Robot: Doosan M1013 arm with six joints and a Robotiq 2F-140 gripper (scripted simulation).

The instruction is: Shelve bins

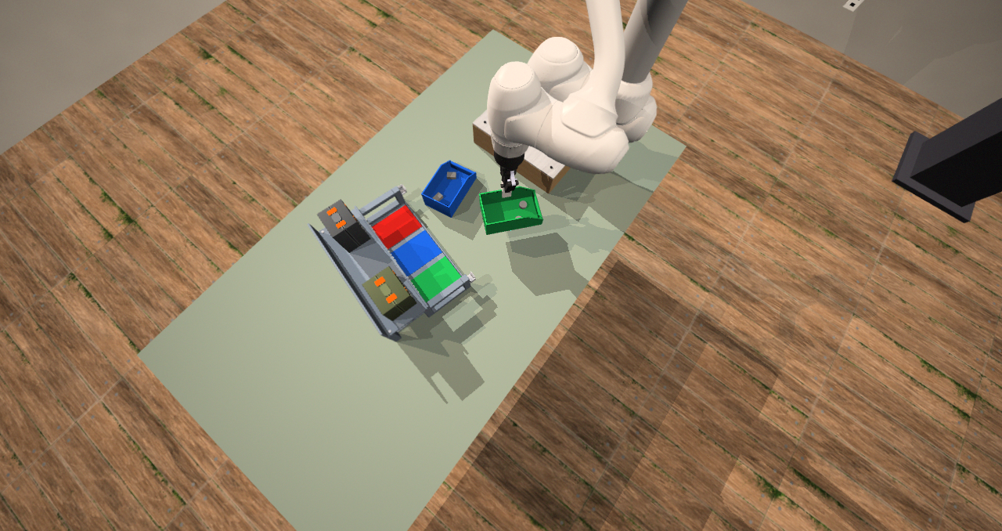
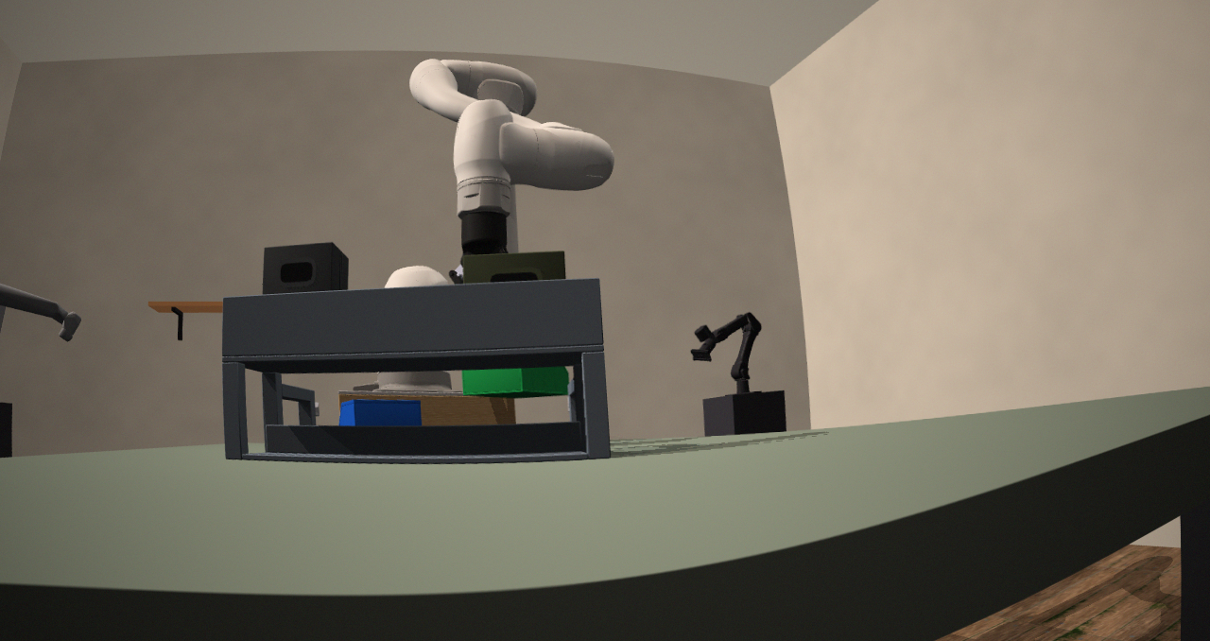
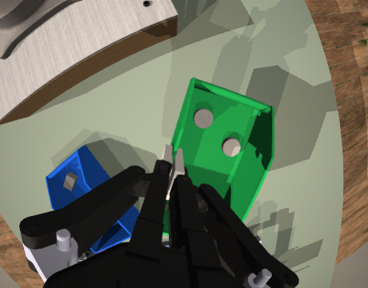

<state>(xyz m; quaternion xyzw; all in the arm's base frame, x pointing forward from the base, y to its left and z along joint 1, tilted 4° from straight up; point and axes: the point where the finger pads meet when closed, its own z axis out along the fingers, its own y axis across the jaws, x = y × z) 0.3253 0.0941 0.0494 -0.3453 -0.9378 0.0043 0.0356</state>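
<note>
Right now the green bin is 4 cm to the left of my hand, 4 cm below it and 3 cm ahead of it. From my hand the other things lie so: black box: 37 cm ahead, 28 cm to the right; then olive box: 43 cm ahead, 5 cm to the right, 1 cm below; then blue bin: 19 cm to the right, 12 cm below, 5 cm ahead.
</note>
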